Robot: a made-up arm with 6 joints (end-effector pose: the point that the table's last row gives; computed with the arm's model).
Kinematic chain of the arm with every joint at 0, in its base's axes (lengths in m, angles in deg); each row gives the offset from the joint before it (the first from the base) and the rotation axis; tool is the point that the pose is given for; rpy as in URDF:
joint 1: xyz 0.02 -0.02 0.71 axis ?
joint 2: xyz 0 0.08 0.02 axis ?
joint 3: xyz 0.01 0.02 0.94 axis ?
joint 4: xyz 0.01 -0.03 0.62 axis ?
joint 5: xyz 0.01 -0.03 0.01 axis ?
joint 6: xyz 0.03 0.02 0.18 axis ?
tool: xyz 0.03 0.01 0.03 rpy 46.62 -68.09 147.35
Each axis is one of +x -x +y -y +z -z.
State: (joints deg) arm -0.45 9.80 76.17 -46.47 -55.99 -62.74
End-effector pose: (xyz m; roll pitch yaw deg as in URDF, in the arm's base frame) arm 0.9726 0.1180 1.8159 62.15 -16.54 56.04
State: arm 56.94 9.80 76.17 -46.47 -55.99 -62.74
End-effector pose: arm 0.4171 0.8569 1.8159 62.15 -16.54 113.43
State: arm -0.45 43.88 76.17 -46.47 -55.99 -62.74
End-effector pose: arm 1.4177 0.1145 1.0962 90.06 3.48 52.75
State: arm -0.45 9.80 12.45 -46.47 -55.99 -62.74
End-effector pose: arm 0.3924 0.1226 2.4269 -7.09 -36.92 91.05
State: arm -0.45 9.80 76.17 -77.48 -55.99 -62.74
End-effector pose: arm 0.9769 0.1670 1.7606 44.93 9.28 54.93
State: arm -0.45 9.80 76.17 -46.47 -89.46 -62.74
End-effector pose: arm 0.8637 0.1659 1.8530 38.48 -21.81 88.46
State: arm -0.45 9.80 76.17 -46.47 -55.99 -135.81
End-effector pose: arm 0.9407 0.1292 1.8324 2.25 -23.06 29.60
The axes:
joint 1: +z
joint 2: +y
joint 3: +y
joint 4: +z
joint 5: +y
joint 6: +z

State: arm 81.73 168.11 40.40 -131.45 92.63 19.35
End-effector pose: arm 0.1217 -0.0091 -0.7493 5.17 33.28 15.69
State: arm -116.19 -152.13 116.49 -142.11 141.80 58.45
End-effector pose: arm 0.3418 0.6668 0.2253 -83.02 60.12 114.65
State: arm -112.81 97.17 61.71 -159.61 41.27 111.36
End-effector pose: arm -0.4955 -1.2517 -0.0789 145.36 27.47 -103.15
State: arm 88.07 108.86 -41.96 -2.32 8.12 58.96
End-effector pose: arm -0.0109 1.6683 0.6634 -104.72 -34.68 77.05
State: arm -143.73 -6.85 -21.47 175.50 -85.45 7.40
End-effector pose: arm 0.2575 0.0911 2.3817 27.21 -12.28 -157.55
